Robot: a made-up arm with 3 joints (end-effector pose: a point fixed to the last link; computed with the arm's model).
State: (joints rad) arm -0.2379 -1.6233 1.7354
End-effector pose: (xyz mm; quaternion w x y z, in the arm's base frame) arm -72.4 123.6 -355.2 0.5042 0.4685 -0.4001 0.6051
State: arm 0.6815 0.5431 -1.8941
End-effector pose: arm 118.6 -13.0 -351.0 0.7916 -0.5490 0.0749 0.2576
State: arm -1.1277 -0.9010 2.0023
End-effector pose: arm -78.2 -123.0 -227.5 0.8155 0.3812 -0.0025 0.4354
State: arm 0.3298 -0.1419 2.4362
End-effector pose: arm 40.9 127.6 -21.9 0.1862 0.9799 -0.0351 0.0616
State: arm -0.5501 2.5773 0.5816
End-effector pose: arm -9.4 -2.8 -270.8 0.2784 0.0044 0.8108 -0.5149
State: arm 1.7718 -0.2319 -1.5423
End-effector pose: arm 78.0 392.8 -140.6 0.9868 0.1137 0.0100 -0.1153
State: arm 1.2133 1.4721 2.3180
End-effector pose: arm 311.3 363.7 31.2 0.1435 -0.7271 -0.5715 0.3523
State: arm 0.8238 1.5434 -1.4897
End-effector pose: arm 51.5 102.7 -395.9 0.6774 -0.2343 0.2806 0.6384
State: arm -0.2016 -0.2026 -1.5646
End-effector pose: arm 77.0 -312.0 -258.3 0.6315 -0.7687 -0.0785 -0.0637
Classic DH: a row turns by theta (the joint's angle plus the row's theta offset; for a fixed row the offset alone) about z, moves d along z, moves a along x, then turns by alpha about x. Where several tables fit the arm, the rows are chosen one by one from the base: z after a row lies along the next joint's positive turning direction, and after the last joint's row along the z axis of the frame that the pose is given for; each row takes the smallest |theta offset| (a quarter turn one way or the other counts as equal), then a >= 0, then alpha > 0; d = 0 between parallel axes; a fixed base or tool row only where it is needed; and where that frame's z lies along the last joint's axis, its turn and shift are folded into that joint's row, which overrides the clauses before.
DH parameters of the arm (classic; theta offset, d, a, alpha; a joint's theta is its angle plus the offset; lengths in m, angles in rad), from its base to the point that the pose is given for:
base (fixed): 1.5708 0.031 0 1.5708
joint 1: -1.5708 0.065 0.352 -1.5708
joint 2: 0 -0.013 -0.052 1.5708
joint 3: 1.5708 0.013 0.047 -1.5708
tool (fixed): -1.5708 -0.235 0 0

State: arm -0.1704 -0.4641 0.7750
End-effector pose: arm 113.8 111.0 -414.7 0.9291 0.2897 -0.2048 0.1047
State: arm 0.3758 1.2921 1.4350
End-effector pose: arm 132.8 337.5 -208.0 0.4930 0.6281 0.5196 -0.3041
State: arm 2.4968 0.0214 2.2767
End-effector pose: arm 83.1 -40.8 202.0 0.7283 -0.6851 -0.0106 -0.0012
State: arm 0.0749 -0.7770 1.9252
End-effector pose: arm -50.3 206.7 -170.3 0.5000 0.7788 -0.2279 0.3026
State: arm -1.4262 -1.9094 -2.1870
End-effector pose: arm -80.3 -418.7 204.4 0.1350 0.5619 0.7578 0.3030
